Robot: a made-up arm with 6 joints. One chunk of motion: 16 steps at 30 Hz.
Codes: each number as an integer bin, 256 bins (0 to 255) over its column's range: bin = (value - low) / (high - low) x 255, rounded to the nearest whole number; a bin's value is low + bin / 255 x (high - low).
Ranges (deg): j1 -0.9..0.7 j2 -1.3..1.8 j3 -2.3..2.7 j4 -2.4..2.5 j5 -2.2..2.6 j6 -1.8..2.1
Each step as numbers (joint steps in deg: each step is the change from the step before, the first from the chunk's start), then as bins.
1 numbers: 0.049 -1.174 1.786 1.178 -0.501 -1.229
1 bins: 151 10 208 186 90 37
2 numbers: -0.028 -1.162 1.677 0.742 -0.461 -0.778
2 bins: 139 11 203 164 92 67
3 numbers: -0.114 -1.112 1.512 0.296 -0.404 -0.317
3 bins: 125 15 194 140 95 97
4 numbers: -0.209 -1.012 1.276 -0.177 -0.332 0.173
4 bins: 110 24 182 116 99 129
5 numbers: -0.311 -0.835 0.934 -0.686 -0.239 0.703
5 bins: 94 38 165 89 104 164
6 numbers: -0.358 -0.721 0.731 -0.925 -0.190 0.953
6 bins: 86 48 155 77 107 180
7 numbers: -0.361 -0.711 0.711 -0.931 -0.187 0.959
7 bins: 86 48 154 76 107 180
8 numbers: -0.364 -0.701 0.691 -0.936 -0.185 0.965
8 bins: 85 49 153 76 107 181
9 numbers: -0.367 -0.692 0.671 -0.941 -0.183 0.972
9 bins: 85 50 152 76 107 181
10 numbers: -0.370 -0.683 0.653 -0.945 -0.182 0.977
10 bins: 84 51 151 76 107 182
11 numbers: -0.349 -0.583 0.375 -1.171 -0.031 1.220
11 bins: 88 59 136 64 115 197
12 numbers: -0.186 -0.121 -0.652 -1.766 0.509 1.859
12 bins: 114 97 84 33 144 239
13 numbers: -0.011 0.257 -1.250 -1.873 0.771 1.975
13 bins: 142 128 54 27 158 247
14 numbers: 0.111 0.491 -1.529 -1.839 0.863 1.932
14 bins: 161 147 39 29 163 244
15 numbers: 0.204 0.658 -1.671 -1.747 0.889 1.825
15 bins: 176 161 32 34 164 237
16 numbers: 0.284 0.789 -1.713 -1.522 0.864 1.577
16 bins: 189 172 30 46 163 221
